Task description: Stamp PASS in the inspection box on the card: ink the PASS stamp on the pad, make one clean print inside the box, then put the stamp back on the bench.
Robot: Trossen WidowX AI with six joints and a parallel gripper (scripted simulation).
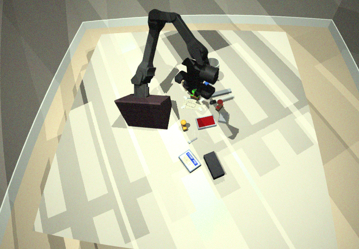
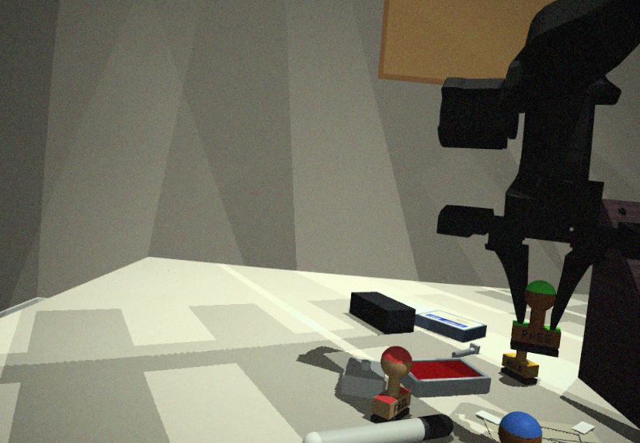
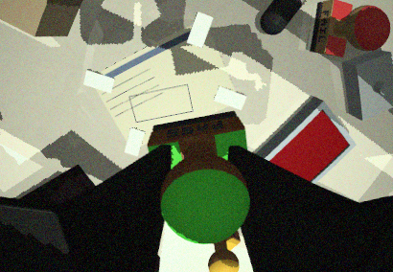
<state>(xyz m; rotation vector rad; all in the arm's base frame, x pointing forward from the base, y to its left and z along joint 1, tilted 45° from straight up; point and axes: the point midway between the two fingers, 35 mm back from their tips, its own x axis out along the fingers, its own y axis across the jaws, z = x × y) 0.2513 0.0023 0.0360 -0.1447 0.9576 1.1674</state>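
Right now the grey block is 14 cm ahead of my gripper tip, 8 cm below it and 7 cm to the right of it. The rest, counted from my gripper tip: green-knobbed stamp (right at my gripper tip); white card (10 cm below, 2 cm to the left, 1 cm behind); blue-knobbed stamp (11 cm to the left, 8 cm below, 6 cm ahead).
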